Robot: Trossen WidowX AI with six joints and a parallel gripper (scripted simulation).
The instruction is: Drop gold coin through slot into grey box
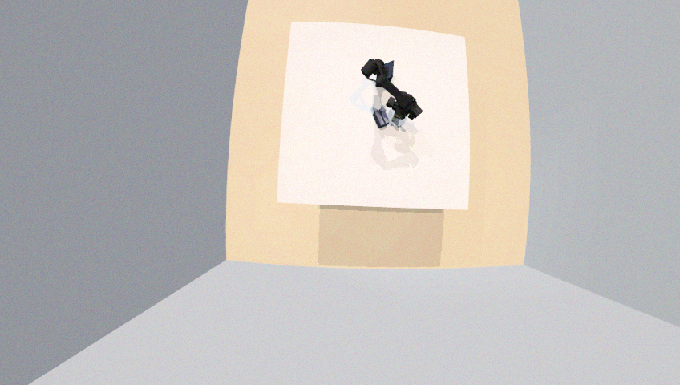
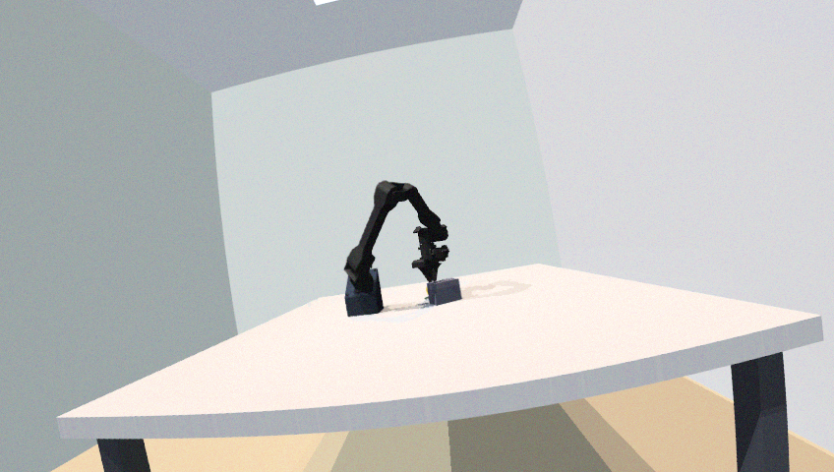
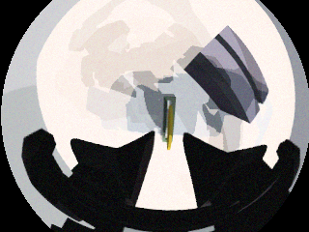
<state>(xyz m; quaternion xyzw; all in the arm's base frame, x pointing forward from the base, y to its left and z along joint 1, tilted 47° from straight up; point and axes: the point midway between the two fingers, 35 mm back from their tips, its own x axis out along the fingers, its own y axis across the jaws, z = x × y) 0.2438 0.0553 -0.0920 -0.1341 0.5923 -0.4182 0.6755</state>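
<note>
The coin lies 3 cm below my gripper tip.
</note>
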